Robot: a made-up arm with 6 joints.
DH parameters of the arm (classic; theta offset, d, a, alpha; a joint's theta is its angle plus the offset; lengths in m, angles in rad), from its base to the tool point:
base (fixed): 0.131 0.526 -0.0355 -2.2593
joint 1: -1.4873 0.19 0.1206 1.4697
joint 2: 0.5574 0 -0.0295 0
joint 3: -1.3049 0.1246 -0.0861 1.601
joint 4: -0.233 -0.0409 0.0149 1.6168
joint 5: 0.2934 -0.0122 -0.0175 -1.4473
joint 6: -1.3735 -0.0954 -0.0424 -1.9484
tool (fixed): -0.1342 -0.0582 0 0
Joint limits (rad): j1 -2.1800..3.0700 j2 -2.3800..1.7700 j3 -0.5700..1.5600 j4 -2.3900..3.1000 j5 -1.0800..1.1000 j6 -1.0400..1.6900
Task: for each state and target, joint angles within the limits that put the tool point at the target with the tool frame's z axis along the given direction. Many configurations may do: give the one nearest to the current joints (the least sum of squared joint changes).
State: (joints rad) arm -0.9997 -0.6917 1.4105 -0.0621 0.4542 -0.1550
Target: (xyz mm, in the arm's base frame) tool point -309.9 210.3 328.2 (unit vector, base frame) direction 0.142 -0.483 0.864
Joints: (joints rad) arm -0.6566 -0.4327 0.4144 0.2577 0.7193 -0.6179
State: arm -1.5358 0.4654 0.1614 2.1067 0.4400 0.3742
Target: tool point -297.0 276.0 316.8 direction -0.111 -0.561 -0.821
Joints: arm -0.8721 -0.2163 -0.2901 1.7884 0.5941 0.0028
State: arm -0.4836 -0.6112 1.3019 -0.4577 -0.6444 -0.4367
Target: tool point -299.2 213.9 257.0 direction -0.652 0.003 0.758
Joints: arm -0.8344 -1.3976 0.6263 -0.3517 -1.0782 -0.0449
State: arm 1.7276 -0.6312 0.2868 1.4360 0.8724 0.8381
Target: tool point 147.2 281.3 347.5 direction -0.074 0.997 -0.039
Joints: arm 1.9181 -0.5956 0.3071 1.1565 0.3762 1.4910
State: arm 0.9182 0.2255 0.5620 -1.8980 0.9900 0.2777
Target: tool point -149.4 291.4 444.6 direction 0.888 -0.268 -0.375
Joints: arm 0.7861 0.5821 0.5712 -1.1933 0.1768 -0.0740
